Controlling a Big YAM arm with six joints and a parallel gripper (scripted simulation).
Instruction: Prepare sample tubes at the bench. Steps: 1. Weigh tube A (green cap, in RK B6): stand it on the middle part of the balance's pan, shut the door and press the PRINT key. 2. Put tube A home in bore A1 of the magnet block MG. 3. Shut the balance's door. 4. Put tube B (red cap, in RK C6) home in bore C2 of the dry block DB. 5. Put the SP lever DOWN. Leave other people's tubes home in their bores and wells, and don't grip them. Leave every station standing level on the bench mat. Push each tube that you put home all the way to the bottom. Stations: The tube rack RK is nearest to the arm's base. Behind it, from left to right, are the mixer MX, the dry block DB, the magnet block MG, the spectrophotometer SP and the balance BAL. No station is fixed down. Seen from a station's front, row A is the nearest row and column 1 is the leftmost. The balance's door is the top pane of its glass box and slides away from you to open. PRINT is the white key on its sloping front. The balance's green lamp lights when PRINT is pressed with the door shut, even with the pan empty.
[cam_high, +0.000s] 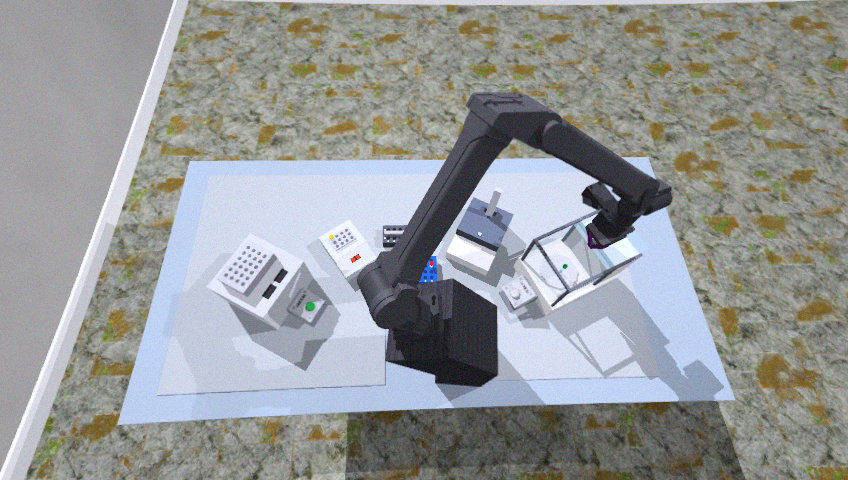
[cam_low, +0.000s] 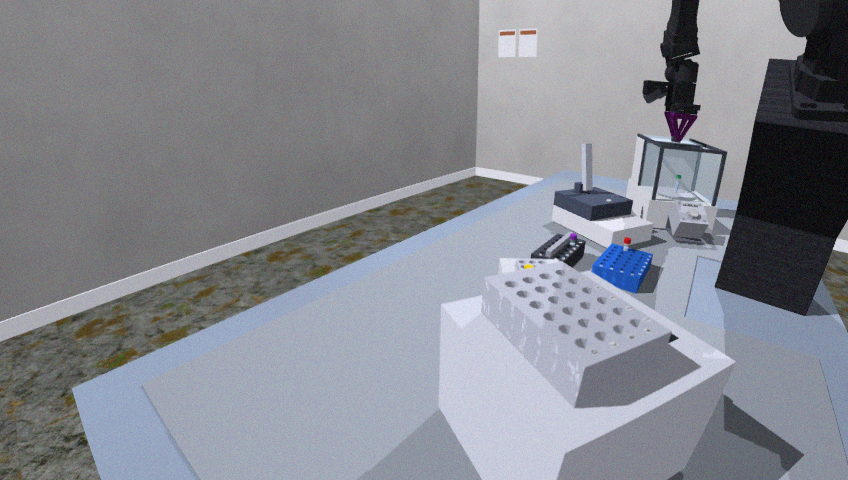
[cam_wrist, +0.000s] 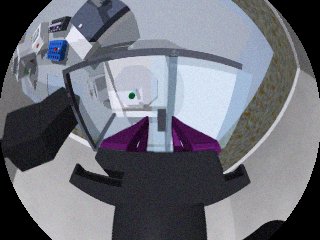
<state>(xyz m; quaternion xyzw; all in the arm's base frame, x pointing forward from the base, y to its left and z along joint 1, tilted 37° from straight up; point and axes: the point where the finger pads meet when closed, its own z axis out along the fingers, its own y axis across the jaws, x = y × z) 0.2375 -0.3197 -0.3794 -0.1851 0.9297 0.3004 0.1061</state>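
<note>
The balance door is 3 cm to the right of my hand, 1 cm below it and 1 cm ahead of it. Also, from my hand: white print key 19 cm to the left, 15 cm below, 8 cm behind; then SP lever 24 cm to the left, 18 cm ahead, 8 cm below; then round pan 14 cm below, 6 cm to the left, 2 cm behind.
</note>
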